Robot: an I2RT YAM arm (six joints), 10 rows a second.
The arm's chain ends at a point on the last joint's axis. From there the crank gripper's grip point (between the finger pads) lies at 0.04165 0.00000 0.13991 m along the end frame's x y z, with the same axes.
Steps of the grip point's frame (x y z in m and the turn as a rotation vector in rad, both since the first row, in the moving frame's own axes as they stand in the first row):
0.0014, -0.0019, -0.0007, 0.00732, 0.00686, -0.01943
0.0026, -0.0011, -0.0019, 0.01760, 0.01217, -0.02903
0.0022, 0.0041, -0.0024, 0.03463, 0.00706, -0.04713
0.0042, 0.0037, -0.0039, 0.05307, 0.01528, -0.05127
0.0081, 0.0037, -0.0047, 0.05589, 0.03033, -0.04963
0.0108, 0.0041, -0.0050, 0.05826, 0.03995, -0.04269
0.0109, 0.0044, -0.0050, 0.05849, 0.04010, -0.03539
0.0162, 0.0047, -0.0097, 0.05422, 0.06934, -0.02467
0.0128, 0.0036, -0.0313, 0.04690, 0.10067, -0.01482
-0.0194, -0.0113, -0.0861, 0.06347, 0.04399, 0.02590
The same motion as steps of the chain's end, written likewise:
0.0005, -0.0001, -0.0004, 0.00732, 0.00686, -0.01943
0.0010, 0.0026, -0.0014, 0.01760, 0.01217, -0.02903
0.0014, 0.0109, -0.0020, 0.03463, 0.00706, -0.04713
0.0023, 0.0133, -0.0030, 0.05307, 0.01528, -0.05127
0.0041, 0.0136, -0.0031, 0.05589, 0.03033, -0.04963
0.0055, 0.0141, -0.0029, 0.05826, 0.03995, -0.04269
0.0055, 0.0141, -0.0029, 0.05849, 0.04010, -0.03539
0.0067, 0.0133, -0.0062, 0.05422, 0.06934, -0.02467
-0.0010, 0.0108, -0.0262, 0.04690, 0.10067, -0.01482
-0.0256, -0.0036, -0.0839, 0.06347, 0.04399, 0.02590

